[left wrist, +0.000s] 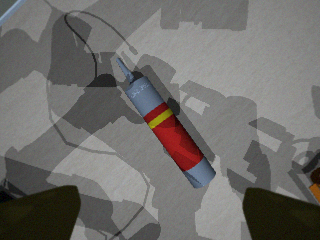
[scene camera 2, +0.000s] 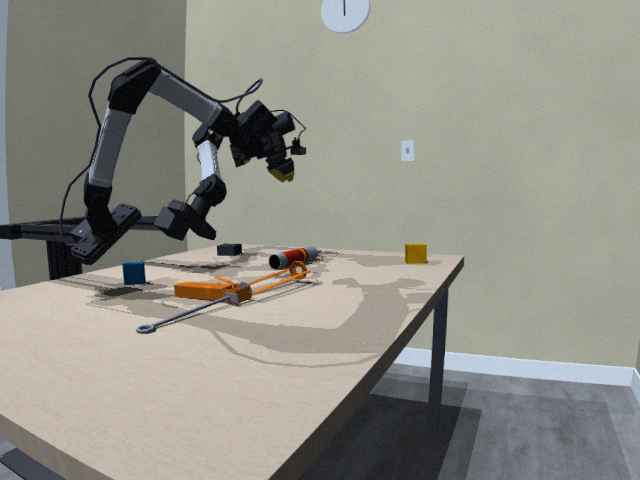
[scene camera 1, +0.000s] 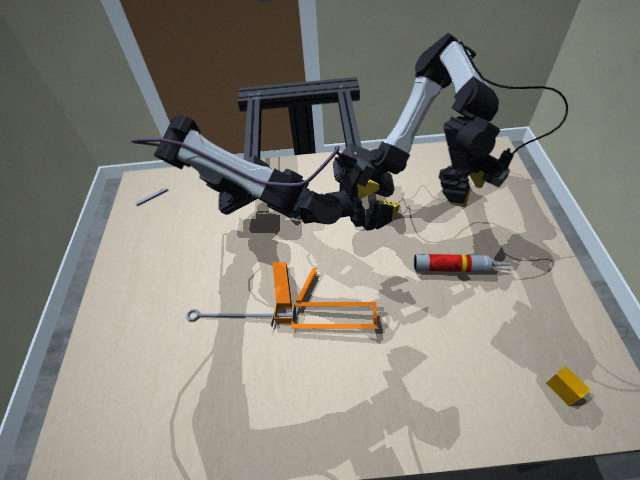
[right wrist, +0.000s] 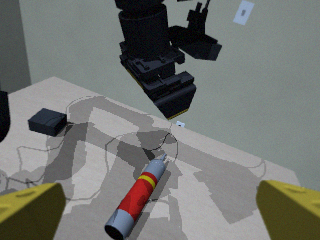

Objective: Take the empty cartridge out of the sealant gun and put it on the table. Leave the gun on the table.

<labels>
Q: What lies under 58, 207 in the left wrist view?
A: The left gripper.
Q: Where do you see a yellow block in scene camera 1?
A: At 565, 384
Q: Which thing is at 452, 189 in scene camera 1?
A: The left gripper.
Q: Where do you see an orange sealant gun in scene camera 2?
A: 208, 291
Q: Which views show the right gripper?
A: Scene camera 2, scene camera 1 and the right wrist view only.
</labels>
